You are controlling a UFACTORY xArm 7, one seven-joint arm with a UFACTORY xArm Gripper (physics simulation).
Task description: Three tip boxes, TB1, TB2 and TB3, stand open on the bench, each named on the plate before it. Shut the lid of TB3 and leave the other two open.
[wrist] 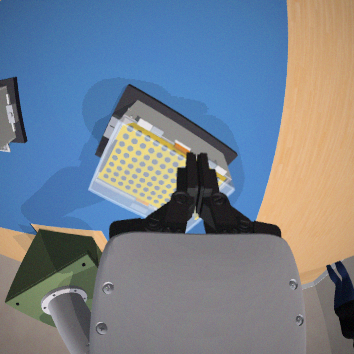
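Where they show: gripper, fingertip midpoint: (pixel 194 165); arm's base at its link origin: (pixel 63 299).
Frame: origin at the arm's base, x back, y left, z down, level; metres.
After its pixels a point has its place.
Observation:
A tip box (pixel 167 126) @[y -0.261, x -0.361, z 0.101 m] with a grey body stands at a slant on a dark base (pixel 181 122) @[y -0.275, x -0.356, z 0.127 m] near the middle of the wrist view. Its yellow rack (pixel 142 167) with rows of holes shows through or beside a clear lid (pixel 111 194) @[y -0.206, x -0.308, z 0.058 m], whose edges reach past the rack at the lower left and right. How far the lid is tipped is unclear. My gripper (pixel 194 165) @[y -0.286, x -0.344, z 0.057 m] is shut and empty, with its fingertips over the box's right part, hiding some of it. Part of a second box (pixel 4 122) @[y -0.021, x -0.386, z 0.111 m] shows at the left edge. No name plate is readable. The third box does not show.
A blue mat (pixel 215 45) @[y -0.310, x -0.444, z 0.135 m] lies under the boxes, with wooden bench top (pixel 320 125) @[y -0.474, x -0.366, z 0.138 m] to the right. A green block (pixel 62 250) @[y -0.023, x -0.105, z 0.089 m] with a grey cylinder (pixel 72 317) @[y -0.064, x -0.046, z -0.041 m] stands at the lower left. A dark blue and black object (pixel 343 287) shows at the lower right edge.

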